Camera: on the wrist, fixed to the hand. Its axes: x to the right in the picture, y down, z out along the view.
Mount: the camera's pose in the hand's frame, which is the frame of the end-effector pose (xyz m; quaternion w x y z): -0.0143 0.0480 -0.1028 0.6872 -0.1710 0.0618 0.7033
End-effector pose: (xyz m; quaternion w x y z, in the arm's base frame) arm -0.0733 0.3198 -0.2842 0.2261 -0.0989 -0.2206 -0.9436
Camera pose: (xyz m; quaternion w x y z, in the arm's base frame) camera -0.0471 0.2395 -0.3612 0.8158 -0.2035 0.0933 -0.5333
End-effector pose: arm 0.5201 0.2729 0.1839 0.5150 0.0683 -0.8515 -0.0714
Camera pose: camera 0.6158 0.3174 0.2279 0.4684 -0.6356 -0.5892 0.1718
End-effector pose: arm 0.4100 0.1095 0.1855 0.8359 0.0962 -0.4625 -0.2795
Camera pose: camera 0.5072 0.1470 0.1384 0.8161 -0.3848 -0.2860 0.3227
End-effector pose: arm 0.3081 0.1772 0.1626 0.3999 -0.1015 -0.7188 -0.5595
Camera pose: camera 0.3934 0.1074 0.1930 0.6954 -0.6091 -0.3022 -0.2324
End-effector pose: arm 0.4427 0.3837 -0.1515 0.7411 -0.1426 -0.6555 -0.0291
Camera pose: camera 0.5508 0.4020 -0.1841 0.5459 -0.6839 -0.2994 0.3803
